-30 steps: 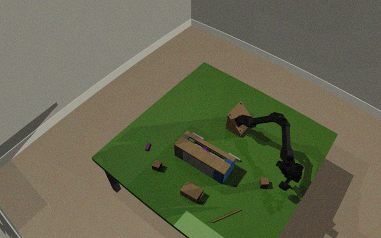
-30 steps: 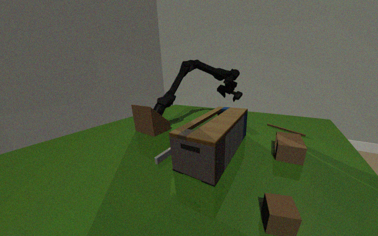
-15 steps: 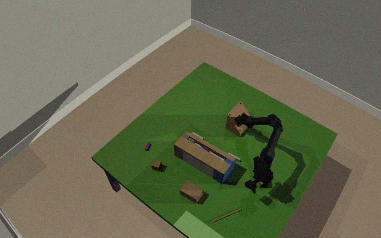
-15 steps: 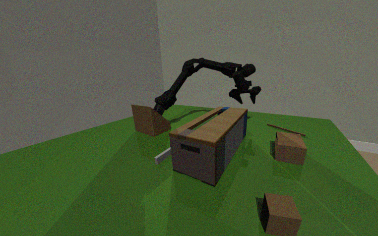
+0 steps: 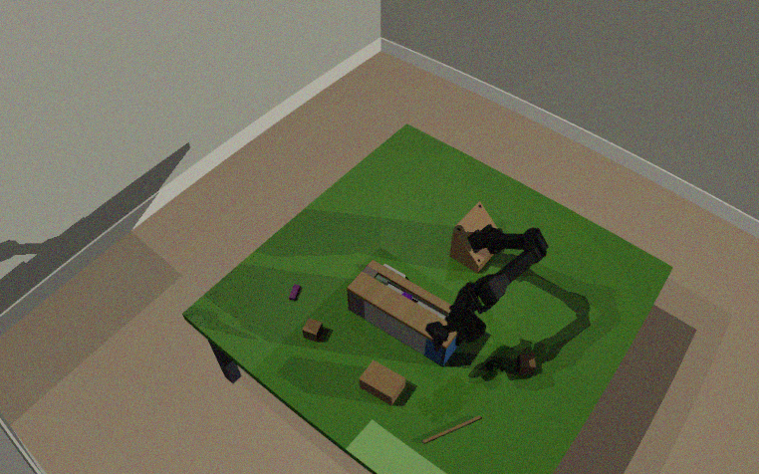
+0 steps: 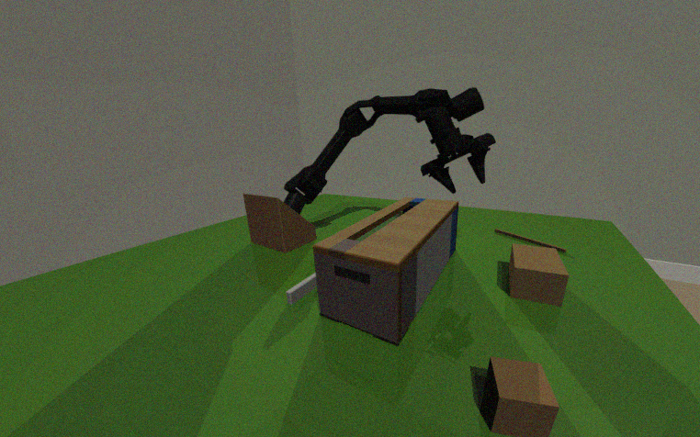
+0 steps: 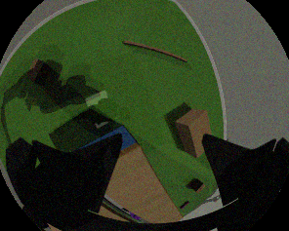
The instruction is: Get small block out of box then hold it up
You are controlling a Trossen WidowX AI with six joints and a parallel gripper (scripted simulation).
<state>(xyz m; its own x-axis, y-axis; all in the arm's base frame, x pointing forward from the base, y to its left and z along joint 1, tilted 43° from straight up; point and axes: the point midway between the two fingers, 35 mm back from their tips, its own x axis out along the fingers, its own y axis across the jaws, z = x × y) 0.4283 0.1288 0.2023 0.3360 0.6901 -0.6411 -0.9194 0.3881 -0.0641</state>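
The purple block lies 24 cm to the right of my gripper tip, 8 cm below it and 8 cm behind it. From my gripper tip the other things lie so: long box 22 cm to the right, 10 cm below, 9 cm behind; thin stick 16 cm to the left, 16 cm below, 12 cm ahead.
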